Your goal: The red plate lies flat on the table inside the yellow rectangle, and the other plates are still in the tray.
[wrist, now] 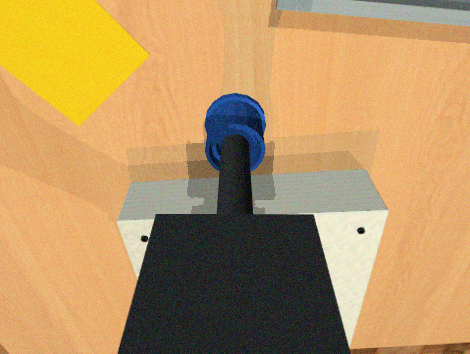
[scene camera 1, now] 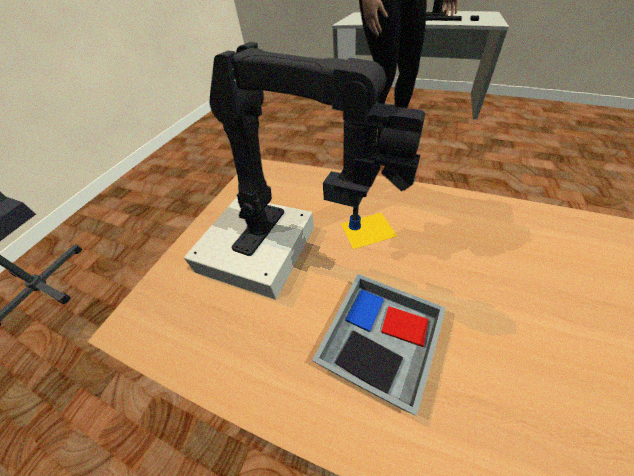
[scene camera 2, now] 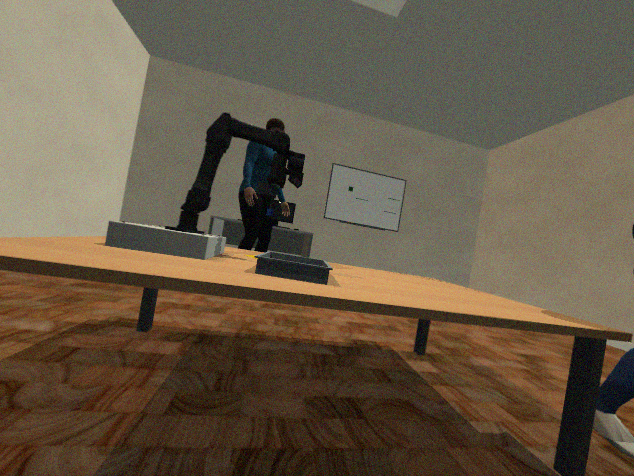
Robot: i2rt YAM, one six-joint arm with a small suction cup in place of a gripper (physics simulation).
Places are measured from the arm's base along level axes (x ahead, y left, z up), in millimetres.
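Pixels of known places: hand, tool point: (wrist: pixel 235 121) (scene camera 1: pixel 354 226) (scene camera 2: pixel 269 215); arm's base, link origin: (scene camera 1: pixel 259 229) (scene camera 2: pixel 186 231).
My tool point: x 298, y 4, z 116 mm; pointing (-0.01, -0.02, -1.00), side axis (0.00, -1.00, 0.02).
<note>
For each thing: its top centre in the pictures, then the offset to it from my tool point. "spot": a spot on its surface instead. Level surfaces: height alone.
- red plate, top centre: (scene camera 1: pixel 405 325) dy -111, dx +171, dz -176 mm
- grey tray, top centre: (scene camera 1: pixel 382 333) (scene camera 2: pixel 295 258) dy -166, dx +126, dz -139 mm
- blue plate, top centre: (scene camera 1: pixel 365 308) dy -106, dx +69, dz -176 mm
- larger black plate, top centre: (scene camera 1: pixel 369 360) dy -222, dx +115, dz -176 mm
- yellow rectangle, surface spot: (wrist: pixel 75 55) spot: dy +149, dx -26, dz -188 mm
- wooden table, surface height: dz -189 mm
The red plate (scene camera 1: pixel 405 325) lies flat in the grey tray (scene camera 1: pixel 430 358) (scene camera 2: pixel 291 270) (wrist: pixel 370 13), on the side away from the robot base. The blue plate (scene camera 1: pixel 365 309) and a larger black plate (scene camera 1: pixel 369 361) lie in the same tray. The yellow rectangle (scene camera 1: pixel 376 229) (wrist: pixel 75 55) is flat on the table with no plate on it; a sliver of it (scene camera 2: pixel 250 256) shows in scene camera 2. My gripper, a blue suction cup (scene camera 1: pixel 354 223) (wrist: pixel 235 117), is open, holds no plate and hangs above the table. In the wrist view the rectangle is left of the cup.
The white base block (scene camera 1: pixel 220 243) (scene camera 2: pixel 158 240) (wrist: pixel 345 250) carries the arm on the wooden table (scene camera 1: pixel 512 379). The tray has raised walls. A person (scene camera 1: pixel 404 56) (scene camera 2: pixel 258 169) stands beyond the table, near a white desk (scene camera 1: pixel 491 21).
</note>
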